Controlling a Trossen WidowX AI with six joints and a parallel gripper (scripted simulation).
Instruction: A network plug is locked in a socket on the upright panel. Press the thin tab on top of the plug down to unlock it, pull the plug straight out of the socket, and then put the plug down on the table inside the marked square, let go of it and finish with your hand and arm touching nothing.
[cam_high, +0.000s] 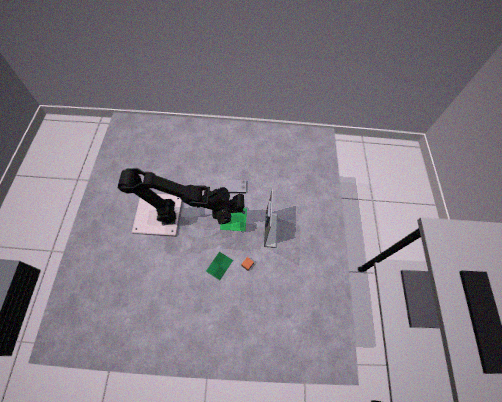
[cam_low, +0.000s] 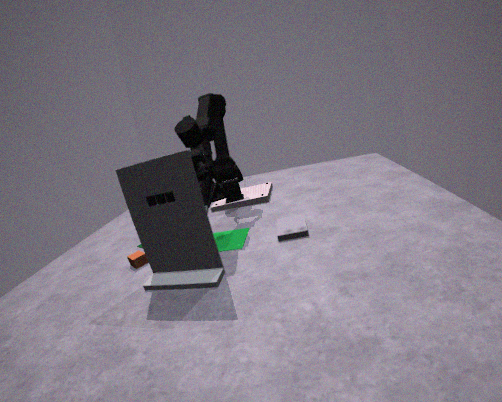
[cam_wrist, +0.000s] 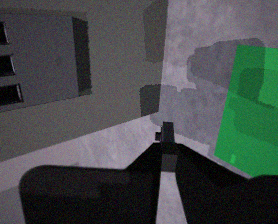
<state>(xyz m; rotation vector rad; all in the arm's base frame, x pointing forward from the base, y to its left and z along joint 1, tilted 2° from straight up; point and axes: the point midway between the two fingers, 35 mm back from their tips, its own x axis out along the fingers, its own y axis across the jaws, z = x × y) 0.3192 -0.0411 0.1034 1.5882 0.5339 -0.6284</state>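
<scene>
The bright green marked square lies 11 cm below my gripper tip, 4 cm behind it and 1 cm to the left of it. From my gripper tip the other things lie so: flat grey block (19 cm to the left, 10 cm below, 1 cm behind); then upright grey panel (11 cm ahead, 6 cm to the right); then grey network plug (right at my gripper tip).
</scene>
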